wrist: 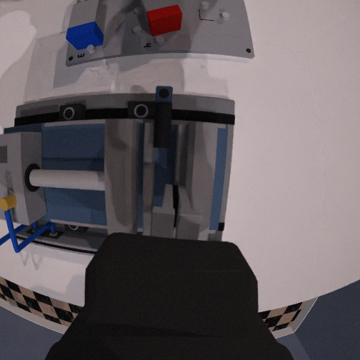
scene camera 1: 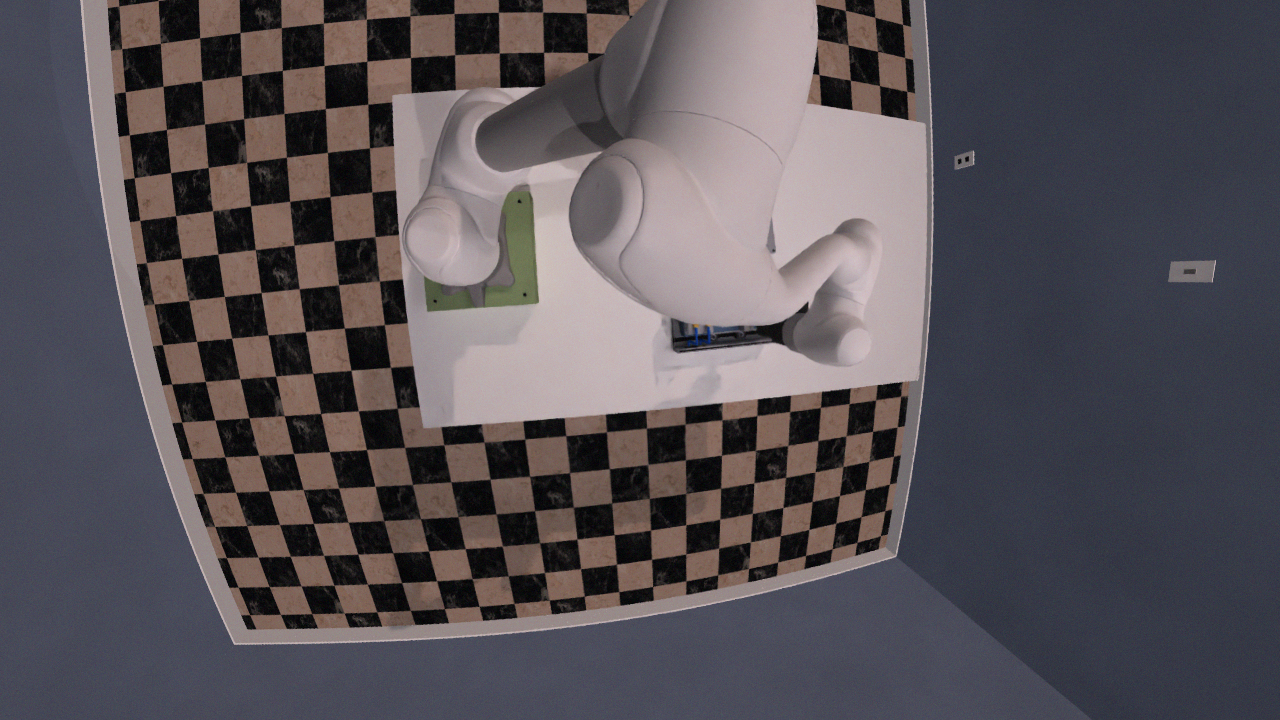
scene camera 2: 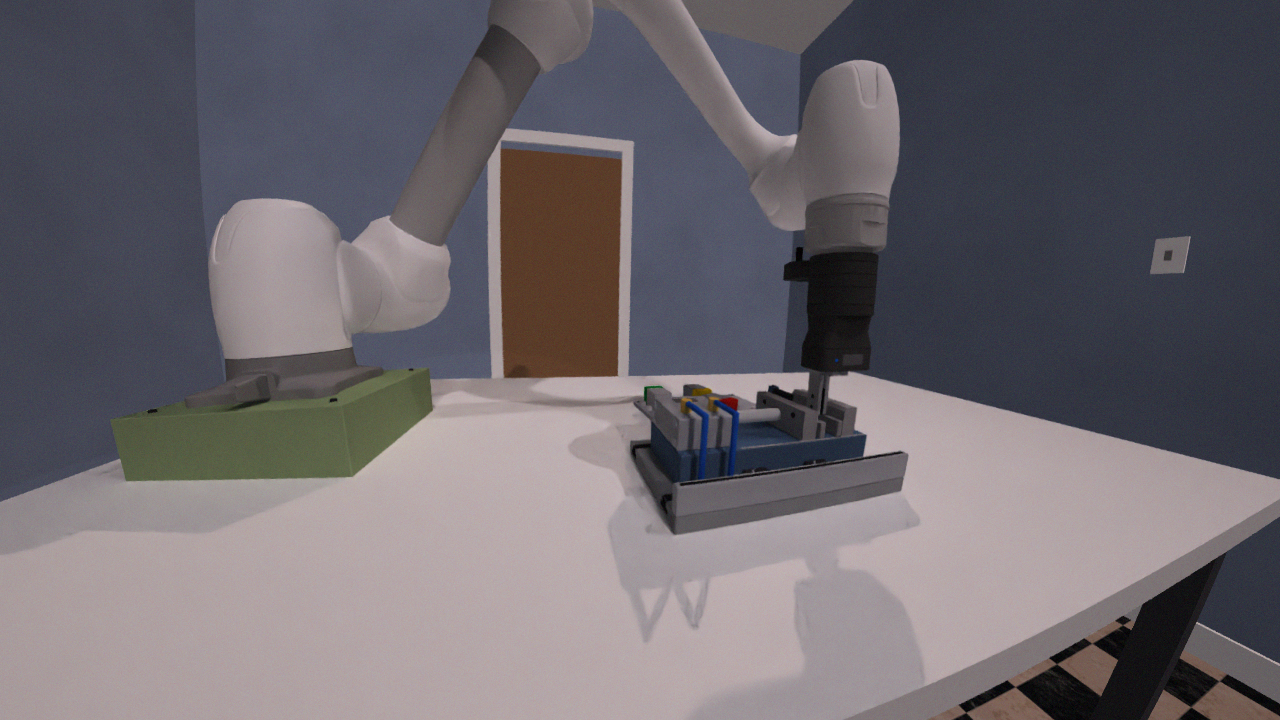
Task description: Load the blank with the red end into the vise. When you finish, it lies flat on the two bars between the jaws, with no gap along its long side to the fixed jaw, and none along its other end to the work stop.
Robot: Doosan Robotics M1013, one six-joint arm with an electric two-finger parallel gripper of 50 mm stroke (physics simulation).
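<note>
The blank with the red end [wrist: 165,21] [scene camera 2: 729,404] lies on the grey plate [wrist: 210,42] beyond the vise; most of its grey body is cut off or shaded in the wrist view. The vise [wrist: 120,175] [scene camera 2: 760,458] [scene camera 1: 720,342] has its spindle and movable jaw left, its fixed jaw [wrist: 204,170] right. Between the jaws are the two bars, partly hidden by the fingers. The black work stop [wrist: 162,120] is at the far side. My gripper [wrist: 173,197] [scene camera 2: 819,407] is shut and empty, pointing down, its fingertips low between the jaws at the near side; contact cannot be told.
A blank with a blue end [wrist: 85,36] lies left of the red one on the plate. Blue bent handles [wrist: 17,235] [scene camera 2: 720,438] stand at the vise's left end. A green base block [scene camera 1: 521,259] [scene camera 2: 268,443] carries the arm's foot at the left of the white table [scene camera 1: 572,376] [scene camera 2: 447,555].
</note>
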